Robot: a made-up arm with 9 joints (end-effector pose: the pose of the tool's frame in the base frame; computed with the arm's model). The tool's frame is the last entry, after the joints.
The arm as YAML. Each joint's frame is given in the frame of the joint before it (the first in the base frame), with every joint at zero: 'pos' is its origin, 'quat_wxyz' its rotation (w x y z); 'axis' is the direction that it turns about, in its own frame. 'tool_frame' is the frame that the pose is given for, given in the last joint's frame.
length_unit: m
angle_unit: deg
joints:
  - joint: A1
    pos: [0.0, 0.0, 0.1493]
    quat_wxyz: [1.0, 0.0, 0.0, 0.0]
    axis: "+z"
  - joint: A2
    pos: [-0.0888, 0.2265, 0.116]
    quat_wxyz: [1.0, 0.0, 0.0, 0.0]
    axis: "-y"
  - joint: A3
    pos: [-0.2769, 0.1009, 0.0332]
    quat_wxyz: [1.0, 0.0, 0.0, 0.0]
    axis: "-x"
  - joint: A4
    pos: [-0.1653, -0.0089, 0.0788]
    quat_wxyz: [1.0, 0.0, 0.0, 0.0]
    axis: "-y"
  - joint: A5
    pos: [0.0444, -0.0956, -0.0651]
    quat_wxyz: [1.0, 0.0, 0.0, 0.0]
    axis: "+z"
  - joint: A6
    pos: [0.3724, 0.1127, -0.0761]
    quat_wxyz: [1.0, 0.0, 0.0, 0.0]
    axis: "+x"
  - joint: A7
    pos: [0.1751, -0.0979, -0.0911]
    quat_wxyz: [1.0, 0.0, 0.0, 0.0]
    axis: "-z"
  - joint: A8
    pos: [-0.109, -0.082, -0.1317]
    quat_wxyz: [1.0, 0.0, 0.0, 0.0]
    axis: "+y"
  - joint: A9
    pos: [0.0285, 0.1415, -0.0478]
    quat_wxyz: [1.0, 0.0, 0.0, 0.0]
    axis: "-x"
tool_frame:
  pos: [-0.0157, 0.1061, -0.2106]
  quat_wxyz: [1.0, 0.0, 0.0, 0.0]
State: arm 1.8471 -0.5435 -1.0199 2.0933 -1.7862 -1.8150 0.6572 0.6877 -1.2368
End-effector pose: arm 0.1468 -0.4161 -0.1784 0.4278 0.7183 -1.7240
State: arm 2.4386 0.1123 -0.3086 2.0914 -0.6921 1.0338 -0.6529 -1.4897 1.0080
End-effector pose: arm 0.7208 -0.2668 0.9809 2.2242 0.7779 -1.3120
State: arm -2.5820 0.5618 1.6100 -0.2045 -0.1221 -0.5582 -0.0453 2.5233 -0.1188
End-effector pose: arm 0.2608 0.0091 0.1986 -0.8113 -0.0565 0.9170
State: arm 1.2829 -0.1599 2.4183 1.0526 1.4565 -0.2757 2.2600 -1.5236 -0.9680
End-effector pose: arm -0.0478 -0.2140 -0.2971 -0.2914 0.5818 -1.9710
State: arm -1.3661 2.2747 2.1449 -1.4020 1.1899 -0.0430 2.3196 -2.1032 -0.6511
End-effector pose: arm -0.2334 -0.4847 -0.1094 1.6655 -0.7446 1.6190
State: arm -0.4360 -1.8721 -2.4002 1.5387 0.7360 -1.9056 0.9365 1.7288 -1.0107
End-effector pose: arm -0.4897 -0.1375 0.5089 0.7838 0.3443 2.4955
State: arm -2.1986 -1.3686 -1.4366 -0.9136 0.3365 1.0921 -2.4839 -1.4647 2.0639
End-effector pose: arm 0.6215 -0.7269 0.5921 -0.6907 0.4900 1.3312
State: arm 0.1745 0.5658 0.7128 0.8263 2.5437 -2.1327 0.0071 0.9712 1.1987
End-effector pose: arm -0.7735 0.3739 -0.0499 0.8549 1.7819 0.6858
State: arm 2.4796 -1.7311 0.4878 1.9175 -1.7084 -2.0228 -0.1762 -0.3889 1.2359
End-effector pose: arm 0.0667 0.3477 0.8164 2.0925 2.1017 -0.5719
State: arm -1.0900 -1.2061 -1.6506 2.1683 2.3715 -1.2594 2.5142 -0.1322 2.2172
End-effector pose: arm 0.3543 -0.0634 0.4187 0.6345 -0.4560 2.0908
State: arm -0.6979 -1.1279 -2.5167 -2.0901 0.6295 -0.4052 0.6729 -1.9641 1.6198
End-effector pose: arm 0.1321 0.4838 1.1661 1.0136 0.5451 -1.3974
